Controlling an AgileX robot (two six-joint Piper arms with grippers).
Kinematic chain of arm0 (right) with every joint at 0, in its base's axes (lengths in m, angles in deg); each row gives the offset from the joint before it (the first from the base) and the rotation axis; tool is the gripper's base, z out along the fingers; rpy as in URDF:
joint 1: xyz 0 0 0.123 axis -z
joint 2: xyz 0 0 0 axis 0.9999 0.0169 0
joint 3: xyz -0.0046 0.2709 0.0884 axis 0.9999 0.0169 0
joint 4: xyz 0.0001 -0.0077 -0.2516 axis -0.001 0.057 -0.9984
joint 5: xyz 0 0 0 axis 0.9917 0.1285 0.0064
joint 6: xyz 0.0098 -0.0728 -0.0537 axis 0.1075 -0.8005 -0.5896
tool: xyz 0 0 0 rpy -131.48 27.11 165.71
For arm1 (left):
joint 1: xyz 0 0 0.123 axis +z
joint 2: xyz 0 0 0 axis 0.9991 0.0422 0
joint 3: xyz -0.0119 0.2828 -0.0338 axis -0.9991 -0.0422 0
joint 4: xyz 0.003 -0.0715 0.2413 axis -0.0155 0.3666 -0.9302
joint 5: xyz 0 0 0 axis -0.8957 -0.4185 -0.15
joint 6: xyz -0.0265 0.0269 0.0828 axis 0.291 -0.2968 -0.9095
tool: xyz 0 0 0 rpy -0.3 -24.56 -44.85
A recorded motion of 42 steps. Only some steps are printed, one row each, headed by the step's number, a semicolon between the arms.
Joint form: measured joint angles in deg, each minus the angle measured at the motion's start. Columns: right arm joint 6, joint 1, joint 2, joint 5, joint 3, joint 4; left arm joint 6, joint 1, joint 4, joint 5, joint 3, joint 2.
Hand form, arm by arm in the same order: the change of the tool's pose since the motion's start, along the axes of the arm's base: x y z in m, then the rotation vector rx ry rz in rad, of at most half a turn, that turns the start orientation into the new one. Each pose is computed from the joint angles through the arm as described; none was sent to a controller.
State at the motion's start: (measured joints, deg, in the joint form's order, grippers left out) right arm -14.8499 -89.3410 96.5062 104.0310 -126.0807 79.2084; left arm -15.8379 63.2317 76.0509 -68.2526 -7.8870 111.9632
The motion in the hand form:
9: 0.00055 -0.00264 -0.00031 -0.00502 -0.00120 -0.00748; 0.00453 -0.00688 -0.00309 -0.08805 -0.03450 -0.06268
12: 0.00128 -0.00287 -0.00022 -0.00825 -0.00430 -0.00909; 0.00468 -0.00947 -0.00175 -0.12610 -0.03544 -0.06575
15: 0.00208 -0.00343 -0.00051 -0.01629 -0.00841 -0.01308; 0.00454 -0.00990 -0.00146 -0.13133 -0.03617 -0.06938
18: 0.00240 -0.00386 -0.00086 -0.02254 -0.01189 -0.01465; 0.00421 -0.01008 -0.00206 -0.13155 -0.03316 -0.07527
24: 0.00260 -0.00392 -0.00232 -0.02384 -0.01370 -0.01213; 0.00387 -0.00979 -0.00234 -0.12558 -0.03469 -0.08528
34: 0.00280 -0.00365 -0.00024 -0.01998 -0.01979 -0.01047; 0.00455 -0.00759 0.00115 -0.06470 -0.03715 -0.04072
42: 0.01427 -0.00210 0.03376 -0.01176 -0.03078 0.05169; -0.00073 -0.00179 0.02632 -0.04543 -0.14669 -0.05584
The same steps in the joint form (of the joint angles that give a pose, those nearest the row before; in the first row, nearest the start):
9: 0.00 0.52 0.00 -0.23 0.00 -0.20; -17.22 0.64 14.44 -1.99 0.27 1.94
12: 0.00 0.52 0.00 -0.45 -0.11 -0.21; -20.60 0.73 18.38 -3.27 0.27 2.08
15: 0.00 0.51 0.00 -0.99 -0.19 -0.20; -21.14 0.73 18.84 -3.53 0.27 2.08
18: -0.11 0.51 0.00 -1.39 -0.19 -0.20; -21.30 0.73 18.73 -3.77 0.27 2.20
24: -0.68 0.51 0.32 -1.52 -0.19 0.03; -21.30 0.73 18.06 -3.81 0.27 2.20
34: -0.67 0.51 -0.06 -1.26 -0.24 0.03; -11.57 -0.06 10.20 -0.76 0.71 1.03
42: 9.56 0.41 -4.32 4.19 -5.70 -9.52; -8.86 -0.31 5.15 1.35 -0.20 -5.14

